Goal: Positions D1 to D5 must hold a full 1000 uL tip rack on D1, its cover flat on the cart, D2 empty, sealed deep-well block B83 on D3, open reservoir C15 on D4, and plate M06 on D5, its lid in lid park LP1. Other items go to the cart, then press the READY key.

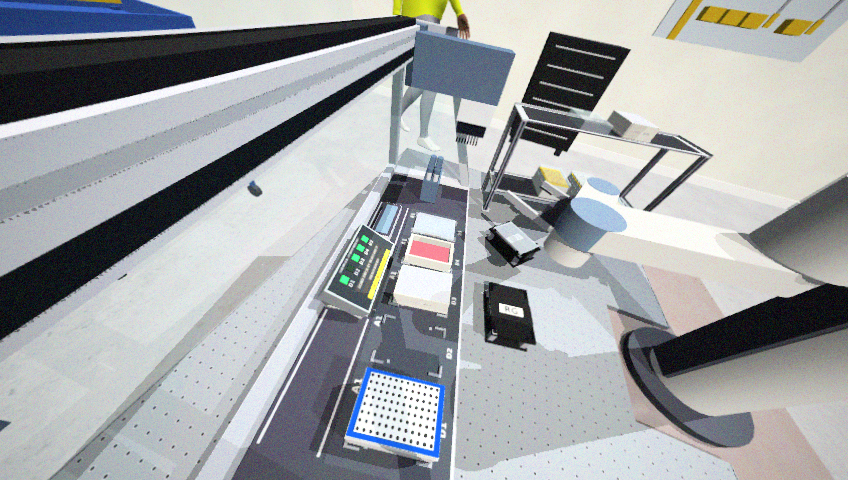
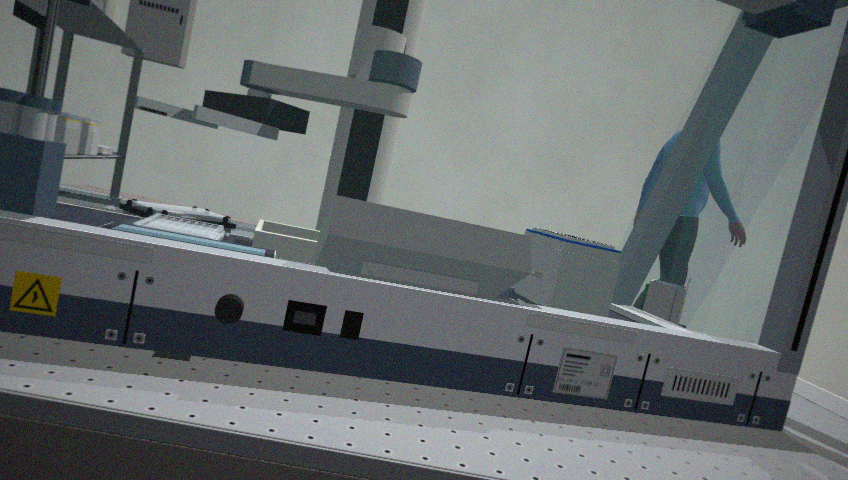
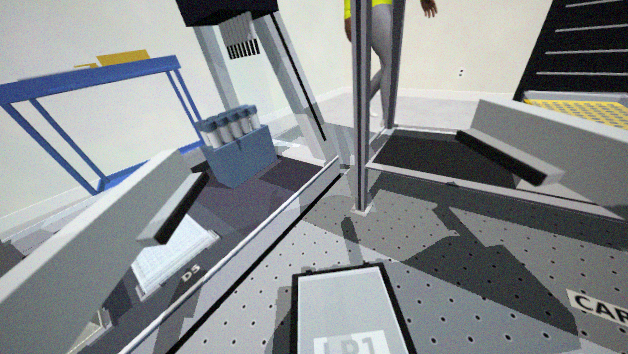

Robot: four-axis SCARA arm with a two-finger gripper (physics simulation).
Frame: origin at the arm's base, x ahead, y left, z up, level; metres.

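Seen in the pictures: gripper, fingertip midpoint: (image 1: 525,188) (image 2: 164,106) (image 3: 329,140); arm's base at its link origin: (image 1: 677,379).
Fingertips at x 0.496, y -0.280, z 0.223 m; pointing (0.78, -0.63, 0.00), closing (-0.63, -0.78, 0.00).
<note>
Offsets run from my fingertips to a thing's top centre. "*": to the spot under its first point.
My gripper (image 3: 329,140) is open and empty above the bench by the cart. The blue-rimmed tip rack (image 1: 397,411) (image 2: 574,239) stands on D1; D2 (image 1: 410,343) is bare. The white sealed block {0.170 m ahead, 0.375 m left, 0.106 m down} (image 1: 423,285) is on D3. The open reservoir {0.195 m ahead, 0.254 m left, 0.122 m down} (image 1: 429,251) (image 2: 285,237) with red liquid is on D4. The clear plate {0.218 m ahead, 0.132 m left, 0.140 m down} (image 1: 434,226) (image 3: 172,252) is on D5. A clear lid {0.040 m back, 0.038 m left, 0.153 m down} (image 1: 518,236) (image 3: 342,300) lies in lid park LP1. The yellow READY key {* 0.275 m ahead, 0.399 m left, 0.106 m down} (image 1: 379,273) is on the panel, where the D1, D3, D4 and D5 lights are green and D2 is dark. The rack's cover is not clearly identifiable.
The cart {* 0.083 m ahead, 0.131 m right, 0.017 m up} (image 1: 505,157) (image 3: 361,100) bears a white box {0.246 m back, 0.287 m right, 0.181 m up} (image 1: 631,124) on top and a yellow-topped box {0.119 m back, 0.258 m right, 0.040 m down} (image 1: 552,180) below. A tube rack {* 0.281 m ahead, 0.016 m left, 0.085 m down} (image 1: 431,185) (image 3: 241,156) stands beyond D5. A black stand marked RG {0.051 m back, 0.318 m left, 0.155 m down} (image 1: 510,310) is on the bench. The arm's column rises at the right.
</note>
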